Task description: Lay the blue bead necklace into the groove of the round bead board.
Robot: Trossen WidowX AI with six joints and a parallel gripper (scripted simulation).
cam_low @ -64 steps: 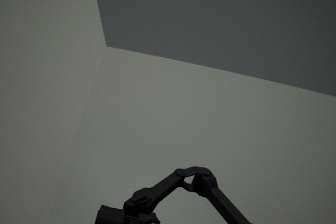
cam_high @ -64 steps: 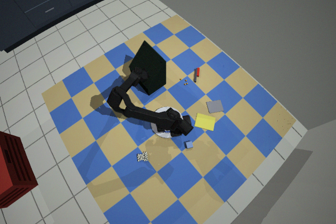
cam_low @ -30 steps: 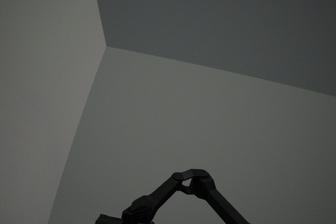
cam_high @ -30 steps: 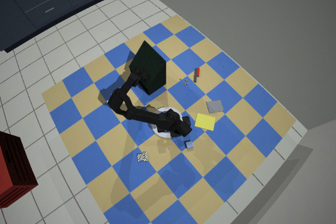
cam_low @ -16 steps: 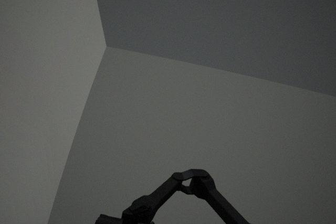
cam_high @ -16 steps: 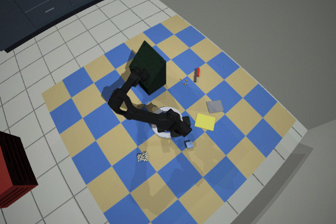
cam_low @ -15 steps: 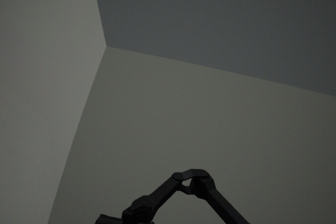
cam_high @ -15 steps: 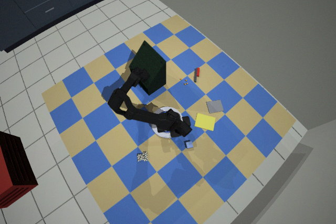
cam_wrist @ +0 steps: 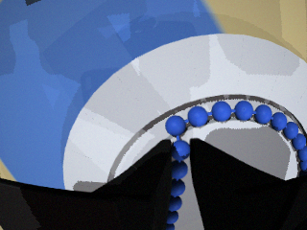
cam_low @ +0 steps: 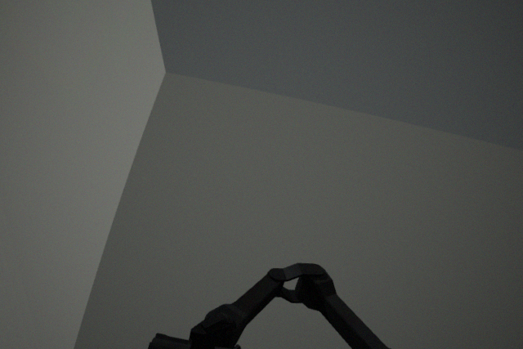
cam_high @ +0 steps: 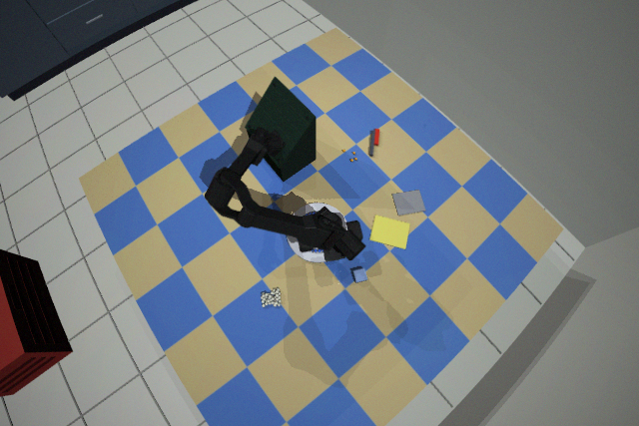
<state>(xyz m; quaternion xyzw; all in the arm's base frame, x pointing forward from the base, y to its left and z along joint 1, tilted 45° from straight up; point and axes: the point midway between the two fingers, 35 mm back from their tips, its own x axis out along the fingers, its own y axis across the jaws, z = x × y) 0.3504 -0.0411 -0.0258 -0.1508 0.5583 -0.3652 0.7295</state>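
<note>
Now: the round white bead board 5 cm behind my gripper tip, 1 cm to the right of it and 1 cm below it. From my gripper tip the other things lie so: small blue cube 14 cm ahead, 3 cm to the left, 1 cm below; grey square 2 cm ahead, 31 cm to the left, 1 cm below; yellow pad 7 cm ahead, 19 cm to the left, 1 cm below.
</note>
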